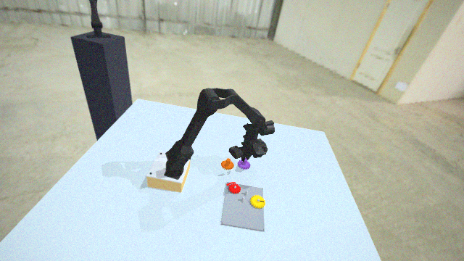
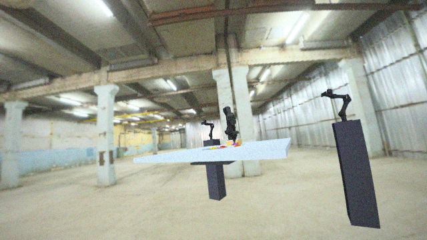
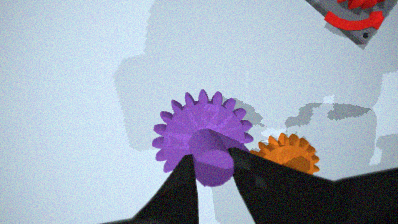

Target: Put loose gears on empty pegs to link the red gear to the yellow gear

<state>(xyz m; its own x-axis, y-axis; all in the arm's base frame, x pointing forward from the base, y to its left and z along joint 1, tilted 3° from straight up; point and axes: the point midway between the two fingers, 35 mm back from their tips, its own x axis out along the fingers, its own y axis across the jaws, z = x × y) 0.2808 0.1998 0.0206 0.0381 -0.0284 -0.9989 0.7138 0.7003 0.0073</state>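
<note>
My gripper tip is now 150 mm to the left of the red gear, 30 mm above it and 20 mm past it. From my gripper tip the other things lie so: orange gear: 80 mm behind, 30 mm below, 10 mm to the right; purple gear: 10 mm below; yellow gear: 190 mm to the right, 90 mm ahead, 30 mm below.
</note>
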